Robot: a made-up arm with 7 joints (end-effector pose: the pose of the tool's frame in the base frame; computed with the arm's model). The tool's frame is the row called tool.
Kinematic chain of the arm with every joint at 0, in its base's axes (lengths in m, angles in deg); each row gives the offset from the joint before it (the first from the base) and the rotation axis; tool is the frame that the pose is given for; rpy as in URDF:
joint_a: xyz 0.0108 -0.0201 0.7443 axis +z
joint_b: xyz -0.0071 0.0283 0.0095 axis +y
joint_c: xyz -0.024 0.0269 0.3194 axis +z
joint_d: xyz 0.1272 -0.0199 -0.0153 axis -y
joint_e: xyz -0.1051 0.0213 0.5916 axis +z
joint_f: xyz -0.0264 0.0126 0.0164 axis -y
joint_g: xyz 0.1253 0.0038 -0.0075 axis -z
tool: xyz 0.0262 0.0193 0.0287 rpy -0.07 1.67 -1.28
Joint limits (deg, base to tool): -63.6..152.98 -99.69..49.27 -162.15..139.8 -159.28..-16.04 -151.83..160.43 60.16..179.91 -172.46..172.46
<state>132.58 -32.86 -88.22 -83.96 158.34 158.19 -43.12</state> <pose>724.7 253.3 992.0 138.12 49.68 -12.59</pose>
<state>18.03 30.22 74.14 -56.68 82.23 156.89 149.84</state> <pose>399.8 727.2 1260.4 -119.81 12.91 -177.42</pose>
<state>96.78 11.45 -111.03 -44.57 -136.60 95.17 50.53</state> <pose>551.8 4.3 1663.8 150.64 -43.22 75.01</pose>
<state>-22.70 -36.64 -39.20 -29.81 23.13 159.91 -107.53</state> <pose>-456.8 63.2 1612.0 -163.79 -18.02 41.71</pose>
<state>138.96 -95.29 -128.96 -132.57 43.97 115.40 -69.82</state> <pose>315.8 425.5 216.3 129.48 2.98 30.91</pose>
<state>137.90 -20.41 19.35 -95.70 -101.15 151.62 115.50</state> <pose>-670.0 -25.2 1295.1 138.93 -64.70 -6.71</pose>
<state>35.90 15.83 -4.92 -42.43 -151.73 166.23 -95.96</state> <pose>566.9 425.7 1314.4 137.50 18.08 -45.69</pose>
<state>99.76 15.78 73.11 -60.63 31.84 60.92 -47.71</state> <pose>-780.9 175.7 1452.7 30.02 -30.88 -133.59</pose>
